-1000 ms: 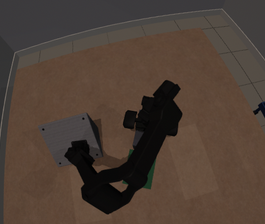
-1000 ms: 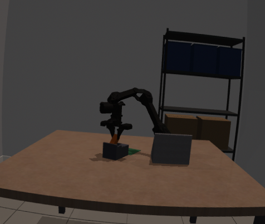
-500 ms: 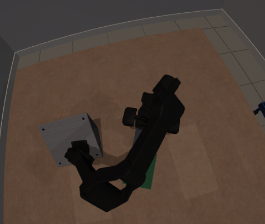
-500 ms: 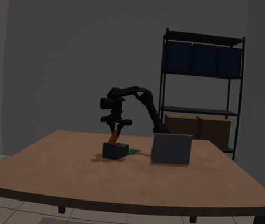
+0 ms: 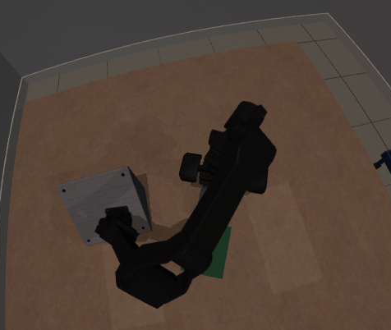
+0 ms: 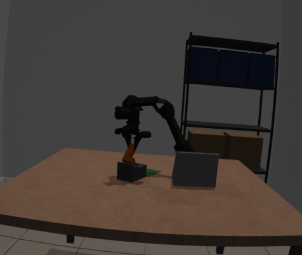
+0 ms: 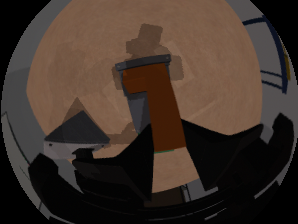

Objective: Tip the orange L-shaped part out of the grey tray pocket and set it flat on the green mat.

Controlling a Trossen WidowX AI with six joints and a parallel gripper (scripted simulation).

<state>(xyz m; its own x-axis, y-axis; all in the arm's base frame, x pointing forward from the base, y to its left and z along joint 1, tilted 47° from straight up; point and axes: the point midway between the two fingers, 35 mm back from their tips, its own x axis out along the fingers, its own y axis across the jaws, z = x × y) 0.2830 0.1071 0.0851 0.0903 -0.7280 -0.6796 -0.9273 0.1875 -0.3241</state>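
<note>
Now: the green mat 7 cm behind my gripper tip, 13 cm to the right of it and 16 cm below it. The rest, counted from my gripper tip: orange L-shaped part: 4 cm to the left, 3 cm below.
</note>
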